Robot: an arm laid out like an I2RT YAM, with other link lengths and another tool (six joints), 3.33 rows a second.
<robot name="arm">
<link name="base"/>
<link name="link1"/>
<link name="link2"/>
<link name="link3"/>
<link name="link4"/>
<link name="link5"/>
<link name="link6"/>
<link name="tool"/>
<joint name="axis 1" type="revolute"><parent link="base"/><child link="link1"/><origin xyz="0 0 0.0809"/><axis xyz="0 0 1"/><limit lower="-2.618" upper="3.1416"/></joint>
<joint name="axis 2" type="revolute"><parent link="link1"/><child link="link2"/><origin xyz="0.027 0.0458 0.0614"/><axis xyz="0 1 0"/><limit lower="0" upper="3.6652"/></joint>
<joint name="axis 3" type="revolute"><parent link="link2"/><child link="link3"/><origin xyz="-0.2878 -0.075 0"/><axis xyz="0 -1 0"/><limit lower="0" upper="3.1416"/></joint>
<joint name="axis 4" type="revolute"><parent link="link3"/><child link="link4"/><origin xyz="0.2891 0.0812 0.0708"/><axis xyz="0 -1 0"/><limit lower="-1.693" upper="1.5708"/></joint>
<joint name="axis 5" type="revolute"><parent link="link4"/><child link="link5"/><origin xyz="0.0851 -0.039 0.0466"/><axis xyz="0 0 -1"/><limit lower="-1.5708" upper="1.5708"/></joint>
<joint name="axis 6" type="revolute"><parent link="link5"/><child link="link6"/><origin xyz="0.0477 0 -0.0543"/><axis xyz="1 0 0"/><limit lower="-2.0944" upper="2.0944"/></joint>
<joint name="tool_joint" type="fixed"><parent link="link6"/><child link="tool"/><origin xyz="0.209 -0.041 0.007" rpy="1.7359 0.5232 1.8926"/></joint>
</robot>
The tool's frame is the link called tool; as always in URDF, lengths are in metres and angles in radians.
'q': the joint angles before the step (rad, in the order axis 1, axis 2, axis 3, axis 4, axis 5, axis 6). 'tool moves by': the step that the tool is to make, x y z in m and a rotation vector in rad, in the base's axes. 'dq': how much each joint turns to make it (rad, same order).
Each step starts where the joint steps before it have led.
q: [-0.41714, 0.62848, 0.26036, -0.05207, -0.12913, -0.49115]
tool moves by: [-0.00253, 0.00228, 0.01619, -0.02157, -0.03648, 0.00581]
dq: [-0.00002, -0.06065, -0.00305, -0.01641, -0.00345, -0.00688]
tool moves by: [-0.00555, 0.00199, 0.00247, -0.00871, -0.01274, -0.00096]
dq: [0.00005, -0.05456, -0.01756, -0.02212, 0.00196, -0.00226]
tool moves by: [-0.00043, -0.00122, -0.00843, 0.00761, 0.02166, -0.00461]
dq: [-0.00005, 0.01986, -0.00001, -0.00303, 0.00491, -0.00002]
